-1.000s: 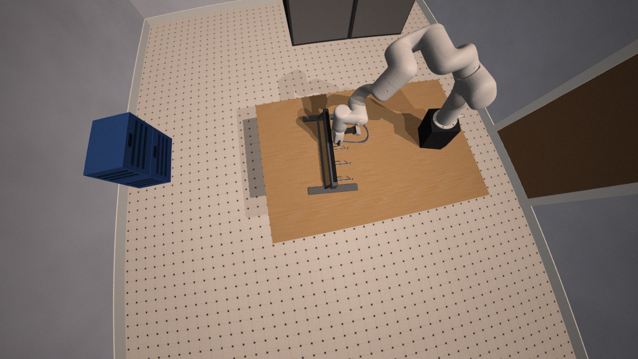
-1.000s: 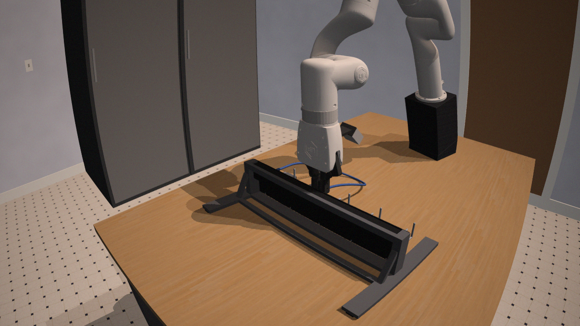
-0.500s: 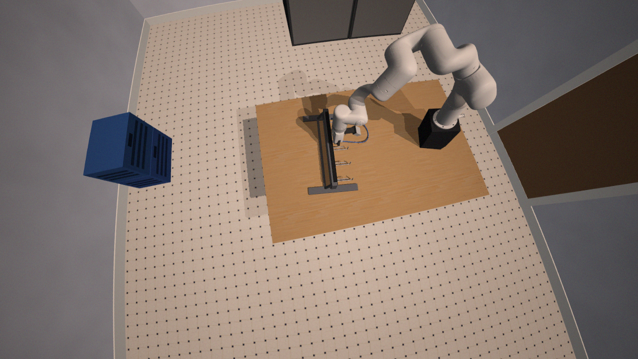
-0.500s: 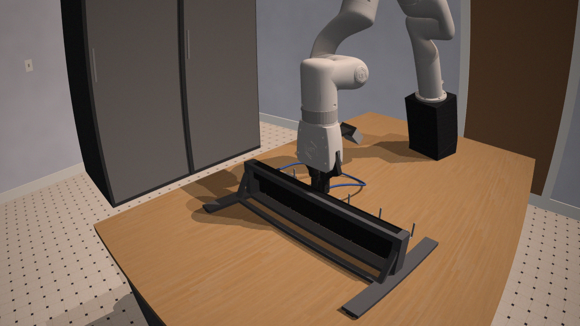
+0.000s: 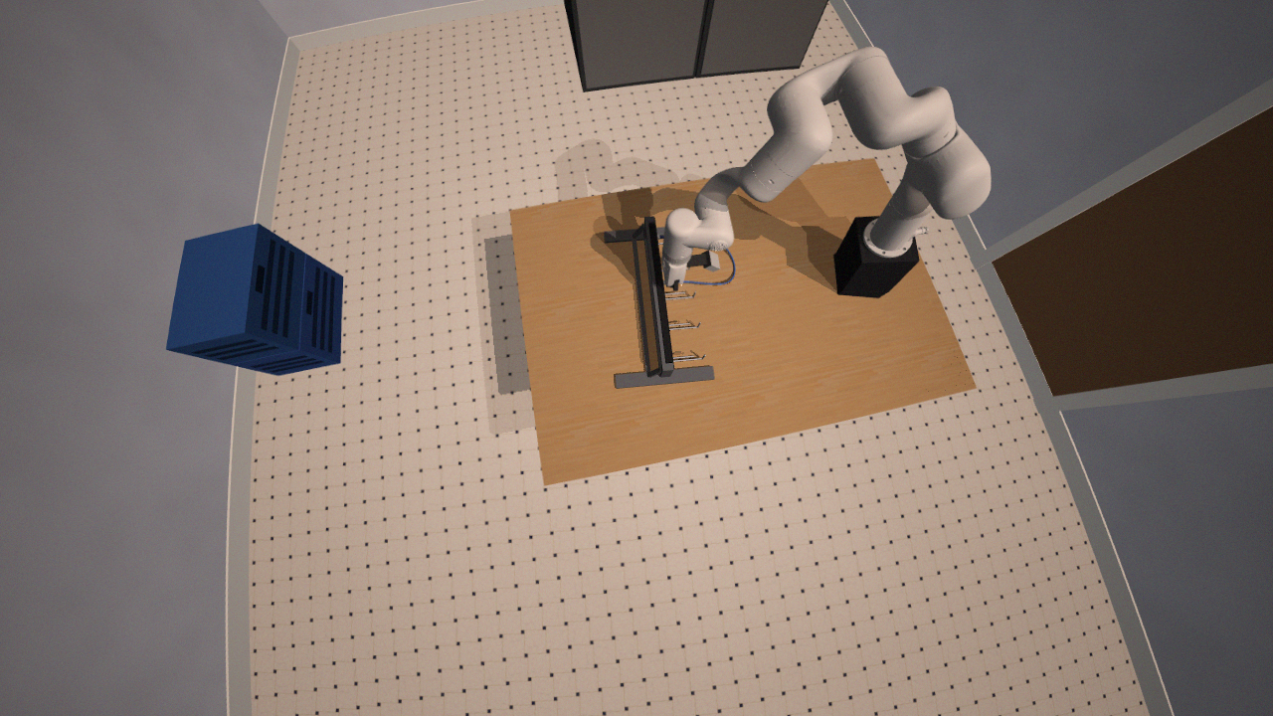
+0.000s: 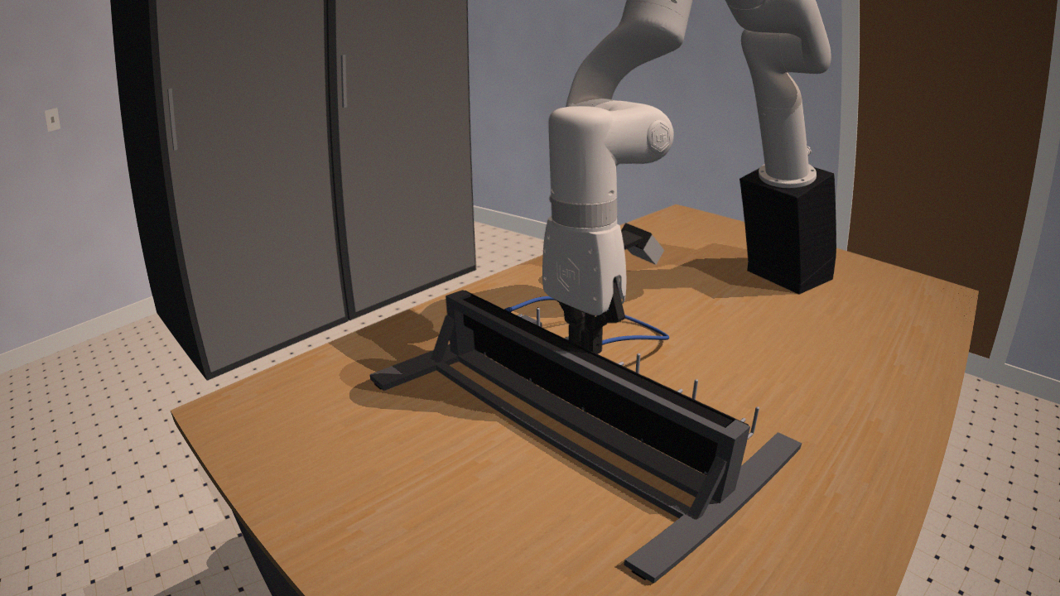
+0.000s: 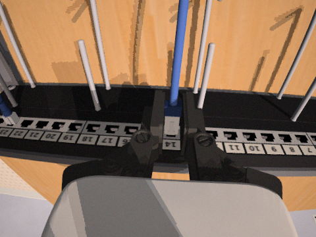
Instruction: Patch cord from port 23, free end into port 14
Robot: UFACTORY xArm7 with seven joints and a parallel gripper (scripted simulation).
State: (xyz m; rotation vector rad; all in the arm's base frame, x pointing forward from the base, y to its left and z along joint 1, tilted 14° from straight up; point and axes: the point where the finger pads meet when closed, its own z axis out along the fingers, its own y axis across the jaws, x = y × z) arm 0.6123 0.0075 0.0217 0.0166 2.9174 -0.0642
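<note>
The plug lies 20 mm ahead of my hand and 10 mm below it.
</note>
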